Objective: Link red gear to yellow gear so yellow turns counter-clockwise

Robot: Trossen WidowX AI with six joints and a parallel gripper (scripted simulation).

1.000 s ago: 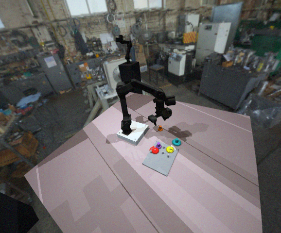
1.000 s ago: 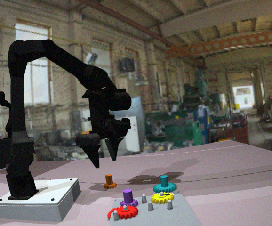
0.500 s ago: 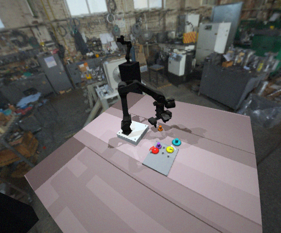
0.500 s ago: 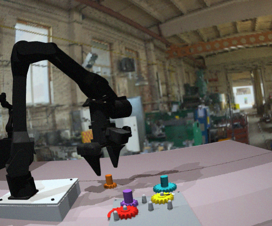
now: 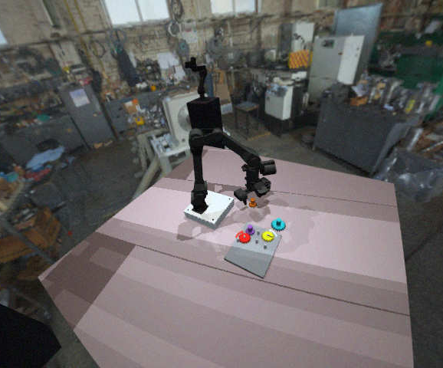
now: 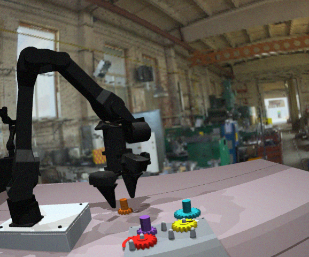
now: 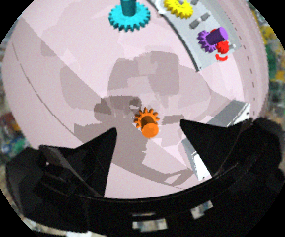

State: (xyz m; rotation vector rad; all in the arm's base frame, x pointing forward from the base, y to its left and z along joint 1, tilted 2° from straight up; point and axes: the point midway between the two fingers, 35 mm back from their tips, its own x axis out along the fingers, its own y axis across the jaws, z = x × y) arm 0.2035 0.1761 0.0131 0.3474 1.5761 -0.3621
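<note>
Now: the purple gear 70 mm ahead of my gripper tip, 160 mm to the right of it and 10 mm below it. The rest, counted from my gripper tip: teal gear (160 mm ahead, 70 mm to the right, 10 mm below); then yellow gear (150 mm ahead, 150 mm to the right, 10 mm below); then small orange gear (10 mm below).
</note>
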